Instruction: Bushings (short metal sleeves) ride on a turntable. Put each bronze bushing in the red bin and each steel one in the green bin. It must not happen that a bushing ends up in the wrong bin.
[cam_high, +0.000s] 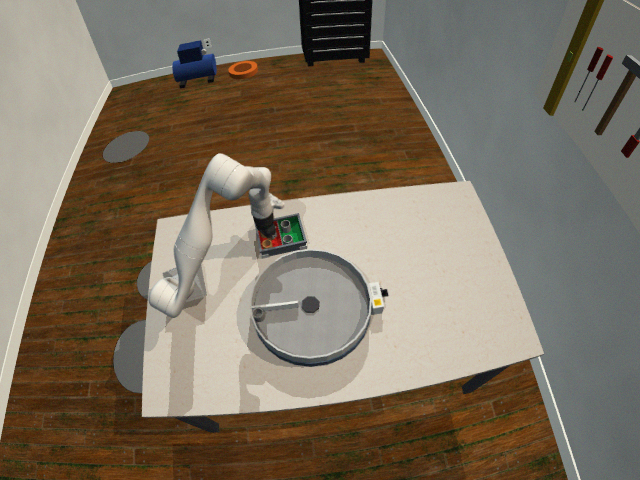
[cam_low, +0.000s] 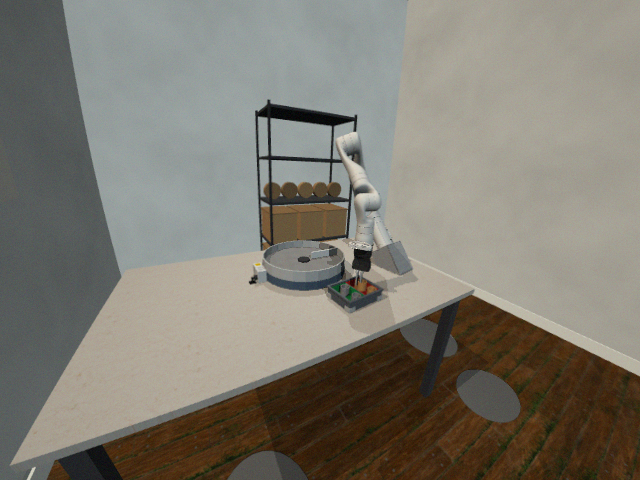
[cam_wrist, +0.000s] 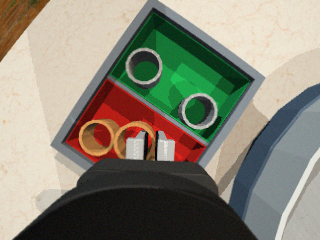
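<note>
The bin is 3 cm ahead of my hand, 1 cm to the left of it and 4 cm below it. The rest, counted from my hand: grey turntable 8 cm ahead, 33 cm to the right, 1 cm below.
</note>
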